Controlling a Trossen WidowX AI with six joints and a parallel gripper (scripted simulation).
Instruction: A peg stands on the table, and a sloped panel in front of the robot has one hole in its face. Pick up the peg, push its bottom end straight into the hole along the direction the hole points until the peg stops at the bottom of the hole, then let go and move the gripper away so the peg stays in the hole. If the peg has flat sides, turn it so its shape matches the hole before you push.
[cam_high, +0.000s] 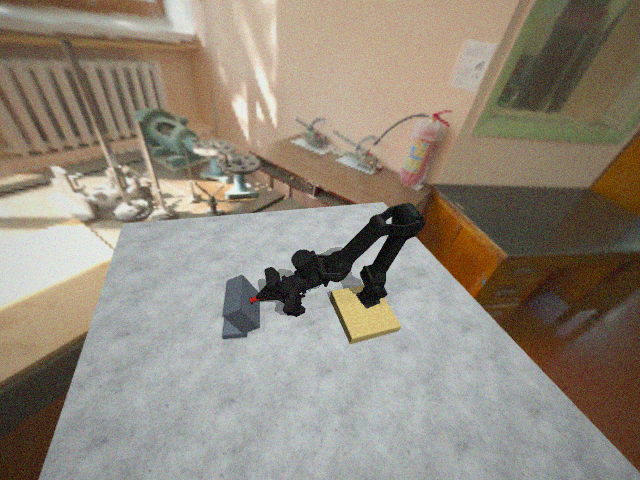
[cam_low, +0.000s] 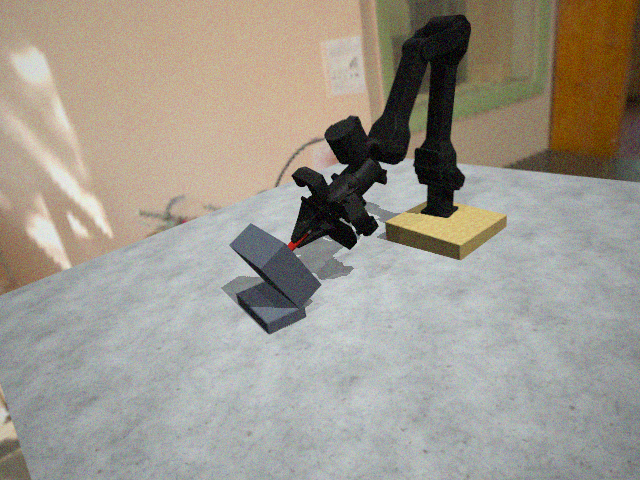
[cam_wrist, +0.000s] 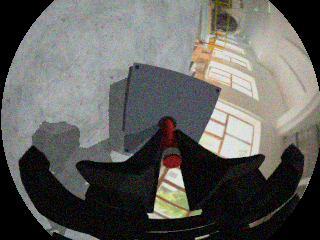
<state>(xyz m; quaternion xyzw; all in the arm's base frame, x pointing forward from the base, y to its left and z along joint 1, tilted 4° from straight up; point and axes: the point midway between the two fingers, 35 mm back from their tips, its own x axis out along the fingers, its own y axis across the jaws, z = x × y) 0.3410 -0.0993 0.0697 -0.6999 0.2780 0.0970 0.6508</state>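
Now: the grey sloped panel 40 mm ahead of my gripper tip, 20 mm to the right of it and 20 mm below it. Also, from my gripper tip: red round peg (10 mm behind, 10 mm above); then grey foot plate (90 mm below, 60 mm ahead, 20 mm to the right).
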